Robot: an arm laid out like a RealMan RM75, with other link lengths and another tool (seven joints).
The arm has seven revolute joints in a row. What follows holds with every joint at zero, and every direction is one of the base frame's. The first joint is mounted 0.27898 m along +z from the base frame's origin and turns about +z. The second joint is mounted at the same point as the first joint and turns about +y. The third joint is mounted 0.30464 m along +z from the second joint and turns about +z. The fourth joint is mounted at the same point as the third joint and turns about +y. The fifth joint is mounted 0.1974 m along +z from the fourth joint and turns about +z. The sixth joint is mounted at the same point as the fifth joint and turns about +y. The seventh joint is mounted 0.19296 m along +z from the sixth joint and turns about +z. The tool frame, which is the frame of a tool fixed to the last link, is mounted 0.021 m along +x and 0.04 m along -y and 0.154 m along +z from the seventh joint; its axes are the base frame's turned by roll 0.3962, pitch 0 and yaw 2.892 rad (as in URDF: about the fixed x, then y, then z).
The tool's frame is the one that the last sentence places.
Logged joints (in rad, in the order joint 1, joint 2, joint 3, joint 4, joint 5, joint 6, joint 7), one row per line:
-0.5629 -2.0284 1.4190 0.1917 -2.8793 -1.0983 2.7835
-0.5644 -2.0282 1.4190 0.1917 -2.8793 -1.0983 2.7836
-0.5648 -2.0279 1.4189 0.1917 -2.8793 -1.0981 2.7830
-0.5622 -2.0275 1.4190 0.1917 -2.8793 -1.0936 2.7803
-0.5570 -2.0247 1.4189 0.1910 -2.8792 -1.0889 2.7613
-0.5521 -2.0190 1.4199 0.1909 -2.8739 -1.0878 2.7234
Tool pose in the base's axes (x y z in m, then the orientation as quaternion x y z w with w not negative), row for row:
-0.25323 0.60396 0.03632 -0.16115 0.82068 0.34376 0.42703
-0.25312 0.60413 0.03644 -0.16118 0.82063 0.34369 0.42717
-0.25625 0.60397 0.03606 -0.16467 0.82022 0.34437 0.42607
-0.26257 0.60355 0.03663 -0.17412 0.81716 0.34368 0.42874
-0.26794 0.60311 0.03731 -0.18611 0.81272 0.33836 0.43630
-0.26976 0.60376 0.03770 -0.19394 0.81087 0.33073 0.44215
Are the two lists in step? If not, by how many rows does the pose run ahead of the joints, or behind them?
The pose runs 1 row ahead of the joints: the pose in row i belongs to the joints in row i + 1.
